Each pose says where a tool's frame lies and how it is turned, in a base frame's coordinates. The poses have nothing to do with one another.
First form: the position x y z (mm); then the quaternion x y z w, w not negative.
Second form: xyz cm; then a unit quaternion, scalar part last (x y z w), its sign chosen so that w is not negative. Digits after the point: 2 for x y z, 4 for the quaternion.
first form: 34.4 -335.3 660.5 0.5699 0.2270 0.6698 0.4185
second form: 3.44 -33.53 66.05 0.5699 0.2270 0.6698 0.4185
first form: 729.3 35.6 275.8 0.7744 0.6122 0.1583 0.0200
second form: 72.93 3.56 27.58 0.7744 0.6122 0.1583 0.0200
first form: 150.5 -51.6 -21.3 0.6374 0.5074 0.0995 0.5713
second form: 15.05 -5.16 -2.13 0.6374 0.5074 0.0995 0.5713
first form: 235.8 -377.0 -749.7 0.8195 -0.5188 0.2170 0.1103
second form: 23.58 -37.70 -74.97 0.8195 -0.5188 0.2170 0.1103
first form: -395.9 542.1 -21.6 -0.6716 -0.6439 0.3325 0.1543
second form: -39.59 54.21 -2.16 -0.6716 -0.6439 0.3325 0.1543
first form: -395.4 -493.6 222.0 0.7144 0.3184 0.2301 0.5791
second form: -39.54 -49.36 22.20 0.7144 0.3184 0.2301 0.5791
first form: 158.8 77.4 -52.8 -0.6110 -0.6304 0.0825 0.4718
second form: 15.88 7.74 -5.28 -0.6110 -0.6304 0.0825 0.4718
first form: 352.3 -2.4 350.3 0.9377 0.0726 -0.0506 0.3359
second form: 35.23 -0.24 35.03 0.9377 0.0726 -0.0506 0.3359
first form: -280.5 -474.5 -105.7 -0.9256 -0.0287 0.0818 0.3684
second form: -28.05 -47.45 -10.57 -0.9256 -0.0287 0.0818 0.3684
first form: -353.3 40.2 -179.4 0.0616 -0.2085 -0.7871 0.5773
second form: -35.33 4.02 -17.94 0.0616 -0.2085 -0.7871 0.5773
